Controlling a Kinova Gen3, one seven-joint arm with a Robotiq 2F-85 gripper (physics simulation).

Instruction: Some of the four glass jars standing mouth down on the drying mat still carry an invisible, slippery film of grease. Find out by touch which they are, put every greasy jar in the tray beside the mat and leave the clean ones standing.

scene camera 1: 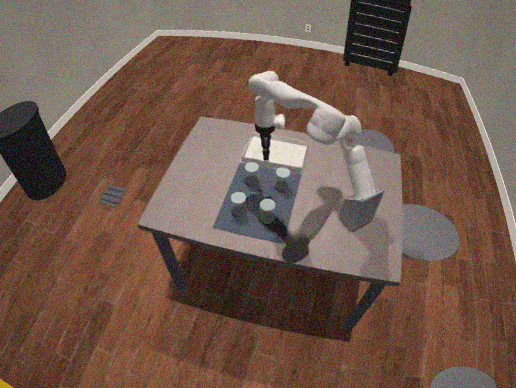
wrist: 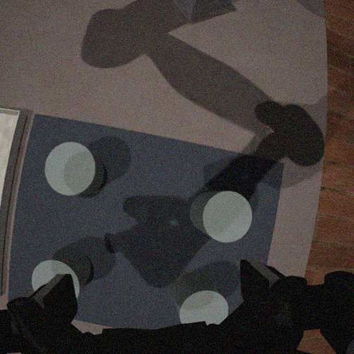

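Where they show: gripper, fingertip midpoint: [scene camera 1: 265, 152]; arm's base, link origin: [scene camera 1: 365, 194].
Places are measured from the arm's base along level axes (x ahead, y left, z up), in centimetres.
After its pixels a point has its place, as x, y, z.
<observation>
Four glass jars stand mouth down on the dark blue mat [scene camera 1: 250, 229] {46.3, 11.8, -17.1} [wrist: 150, 160]: back left [scene camera 1: 251, 167] {50.1, -15.6, -8.0} [wrist: 45, 274], back right [scene camera 1: 282, 173] {35.8, -14.0, -8.0} [wrist: 70, 168], front left [scene camera 1: 238, 198] {52.6, 3.2, -8.0} [wrist: 204, 309] and front right [scene camera 1: 267, 205] {40.2, 5.1, -8.0} [wrist: 227, 216]. Their pale round bases face up; no grease shows. The white-floored tray [scene camera 1: 287, 152] {35.0, -38.2, -17.1} [wrist: 11, 190] lies beyond the mat's back edge, with no jar in it. My gripper [scene camera 1: 266, 159] {42.6, -5.1, 12.0} [wrist: 156, 287] is open and empty, pointing down, above the jars and apart from them. In the wrist view its fingers partly cover the back left jar.
The table [scene camera 1: 185, 175] {82.9, -15.0, -17.4} [wrist: 200, 125] carries the mat and tray. The arm's base bracket [scene camera 1: 361, 210] {1.2, 6.5, -2.8} stands on its right side. The arm arches over the back of the table and casts dark shadows across the mat and the table. A black bin [scene camera 1: 32, 155] stands on the floor at left.
</observation>
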